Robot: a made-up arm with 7 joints. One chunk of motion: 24 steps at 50 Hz.
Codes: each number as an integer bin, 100 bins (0 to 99) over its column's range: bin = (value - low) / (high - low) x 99, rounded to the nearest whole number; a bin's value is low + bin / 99 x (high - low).
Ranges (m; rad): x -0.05..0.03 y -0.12..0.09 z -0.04..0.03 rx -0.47..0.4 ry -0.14..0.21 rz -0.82..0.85
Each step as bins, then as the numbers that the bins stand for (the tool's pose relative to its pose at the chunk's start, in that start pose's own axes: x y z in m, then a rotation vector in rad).
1 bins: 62 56 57 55 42 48
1 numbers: 0.0001 -0.0012 0.0003 0.0133 0.0085 -0.0103
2 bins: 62 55 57 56 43 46
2 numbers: 0.0001 -0.0033 0.0003 0.0221 0.0120 -0.0440
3 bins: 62 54 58 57 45 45
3 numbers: 0.0001 -0.0055 0.0010 0.0309 0.0191 -0.0609
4 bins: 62 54 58 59 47 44
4 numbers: 0.0001 -0.0055 0.0010 0.0485 0.0262 -0.0778
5 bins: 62 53 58 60 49 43
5 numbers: 0.0001 -0.0076 0.0010 0.0573 0.0332 -0.0946
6 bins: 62 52 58 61 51 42
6 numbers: 0.0001 -0.0097 0.0010 0.0661 0.0403 -0.1115
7 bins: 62 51 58 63 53 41
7 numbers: 0.0001 -0.0118 0.0010 0.0836 0.0474 -0.1284
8 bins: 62 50 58 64 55 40
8 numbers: 0.0001 -0.0139 0.0010 0.0924 0.0544 -0.1453
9 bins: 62 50 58 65 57 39
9 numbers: 0.0001 -0.0139 0.0010 0.1012 0.0615 -0.1621
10 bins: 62 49 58 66 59 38
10 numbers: 0.0001 -0.0161 0.0010 0.1100 0.0686 -0.1790
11 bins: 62 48 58 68 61 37
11 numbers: 0.0001 -0.0182 0.0010 0.1276 0.0757 -0.1959
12 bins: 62 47 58 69 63 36
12 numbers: 0.0001 -0.0203 0.0010 0.1364 0.0827 -0.2127
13 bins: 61 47 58 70 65 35
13 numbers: -0.0007 -0.0203 0.0010 0.1452 0.0898 -0.2296
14 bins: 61 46 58 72 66 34
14 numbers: -0.0007 -0.0224 0.0010 0.1627 0.0933 -0.2465
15 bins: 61 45 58 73 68 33
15 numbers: -0.0007 -0.0245 0.0010 0.1715 0.1004 -0.2633
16 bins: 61 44 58 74 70 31
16 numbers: -0.0007 -0.0267 0.0010 0.1803 0.1075 -0.2971
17 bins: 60 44 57 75 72 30
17 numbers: -0.0015 -0.0267 0.0003 0.1891 0.1145 -0.3139
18 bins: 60 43 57 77 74 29
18 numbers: -0.0015 -0.0288 0.0003 0.2067 0.1216 -0.3308
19 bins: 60 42 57 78 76 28
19 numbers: -0.0015 -0.0309 0.0003 0.2155 0.1287 -0.3477
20 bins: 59 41 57 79 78 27
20 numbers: -0.0023 -0.0330 0.0003 0.2242 0.1358 -0.3645
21 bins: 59 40 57 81 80 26
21 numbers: -0.0023 -0.0352 0.0003 0.2418 0.1428 -0.3814
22 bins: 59 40 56 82 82 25
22 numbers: -0.0023 -0.0352 -0.0004 0.2506 0.1499 -0.3983
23 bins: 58 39 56 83 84 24
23 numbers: -0.0031 -0.0373 -0.0004 0.2594 0.1570 -0.4152
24 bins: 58 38 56 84 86 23
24 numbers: -0.0031 -0.0394 -0.0004 0.2682 0.1640 -0.4320
